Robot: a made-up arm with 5 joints. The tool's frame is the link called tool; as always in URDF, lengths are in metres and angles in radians. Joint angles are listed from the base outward. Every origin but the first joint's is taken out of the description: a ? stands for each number. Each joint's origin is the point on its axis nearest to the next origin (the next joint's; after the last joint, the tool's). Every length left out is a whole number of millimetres.
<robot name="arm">
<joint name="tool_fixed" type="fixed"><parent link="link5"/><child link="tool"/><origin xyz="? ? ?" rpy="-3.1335 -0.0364 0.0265"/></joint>
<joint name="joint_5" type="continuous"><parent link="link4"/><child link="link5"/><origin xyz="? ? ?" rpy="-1.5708 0.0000 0.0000"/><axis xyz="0 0 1"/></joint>
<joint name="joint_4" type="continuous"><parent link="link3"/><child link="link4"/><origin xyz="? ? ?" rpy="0.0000 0.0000 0.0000"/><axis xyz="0 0 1"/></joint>
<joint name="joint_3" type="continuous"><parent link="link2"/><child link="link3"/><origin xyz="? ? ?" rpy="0.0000 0.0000 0.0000"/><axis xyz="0 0 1"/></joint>
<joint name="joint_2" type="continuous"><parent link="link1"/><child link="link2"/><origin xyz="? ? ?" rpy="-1.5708 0.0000 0.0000"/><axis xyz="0 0 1"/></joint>
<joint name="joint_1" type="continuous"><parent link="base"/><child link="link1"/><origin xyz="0.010 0.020 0.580" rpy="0.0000 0.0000 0.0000"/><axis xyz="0 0 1"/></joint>
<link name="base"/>
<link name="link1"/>
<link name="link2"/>
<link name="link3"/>
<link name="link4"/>
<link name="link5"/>
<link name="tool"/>
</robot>
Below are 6 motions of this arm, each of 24 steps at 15 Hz.
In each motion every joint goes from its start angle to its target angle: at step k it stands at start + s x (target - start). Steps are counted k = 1, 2, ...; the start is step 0. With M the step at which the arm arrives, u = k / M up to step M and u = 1 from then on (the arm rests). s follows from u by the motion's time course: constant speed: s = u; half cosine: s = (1 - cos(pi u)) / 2; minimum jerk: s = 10 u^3 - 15 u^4 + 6 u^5.
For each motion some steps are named. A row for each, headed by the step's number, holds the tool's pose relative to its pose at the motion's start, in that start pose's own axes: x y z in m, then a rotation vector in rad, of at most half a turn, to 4 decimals.
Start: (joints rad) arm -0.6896 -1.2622 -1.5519 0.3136 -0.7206
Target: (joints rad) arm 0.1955 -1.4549 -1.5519 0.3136 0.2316
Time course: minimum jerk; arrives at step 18
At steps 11, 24:
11: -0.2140 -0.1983 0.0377 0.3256 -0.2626 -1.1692
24: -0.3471 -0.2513 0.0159 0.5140 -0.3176 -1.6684

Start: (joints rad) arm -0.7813 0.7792 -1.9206 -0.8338 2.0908
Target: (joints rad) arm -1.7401 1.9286 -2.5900 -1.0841 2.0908
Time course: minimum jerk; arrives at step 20
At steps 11, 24:
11: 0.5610 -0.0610 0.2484 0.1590 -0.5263 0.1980
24: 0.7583 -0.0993 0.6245 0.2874 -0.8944 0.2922

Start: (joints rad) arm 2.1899 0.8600 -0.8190 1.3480 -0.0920
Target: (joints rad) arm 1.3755 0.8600 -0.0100 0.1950 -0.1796
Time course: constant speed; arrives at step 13
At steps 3, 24:
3: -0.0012 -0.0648 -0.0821 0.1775 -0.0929 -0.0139
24: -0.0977 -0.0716 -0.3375 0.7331 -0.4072 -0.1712

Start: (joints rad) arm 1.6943 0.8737 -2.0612 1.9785 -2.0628
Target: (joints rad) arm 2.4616 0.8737 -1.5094 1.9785 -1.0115
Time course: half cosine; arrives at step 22
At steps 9, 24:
9: 0.1812 -0.1080 -0.0858 0.2553 0.1510 -0.1932
24: 0.4657 -0.1514 -0.3314 0.5094 0.7132 -0.5987

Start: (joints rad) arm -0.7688 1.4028 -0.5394 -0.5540 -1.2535
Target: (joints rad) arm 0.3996 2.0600 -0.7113 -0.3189 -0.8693
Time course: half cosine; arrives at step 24
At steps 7, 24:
7: 0.0279 0.0432 -0.0483 0.0935 0.1319 0.1399
24: -0.0965 0.1497 -0.1946 0.1431 0.9413 0.5785

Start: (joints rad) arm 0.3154 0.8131 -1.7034 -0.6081 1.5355
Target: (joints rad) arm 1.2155 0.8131 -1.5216 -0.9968 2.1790
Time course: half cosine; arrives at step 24
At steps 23, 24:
23: -0.5880 -0.0699 0.2974 -0.0713 0.9242 -0.6324
24: -0.5897 -0.0702 0.2997 -0.0730 0.9281 -0.6352

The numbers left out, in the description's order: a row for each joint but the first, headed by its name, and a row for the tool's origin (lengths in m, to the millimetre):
tool: -0.010 -0.010 0.000
joint_5: 0.050 0.050 0.000
joint_4: 0.120 0.410 0.000
joint_3: 0.070 -0.450 0.000
joint_2: -0.030 -0.010 0.000

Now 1 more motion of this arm.
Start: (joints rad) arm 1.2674 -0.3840 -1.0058 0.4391 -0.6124
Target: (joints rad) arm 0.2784 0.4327 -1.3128 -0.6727 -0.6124
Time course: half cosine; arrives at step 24
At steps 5, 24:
5: -0.0108 -0.0402 -0.0365 -0.1030 -0.0053 -0.0605
24: -0.4611 -0.3547 -0.1601 -1.0864 0.0642 -0.3549

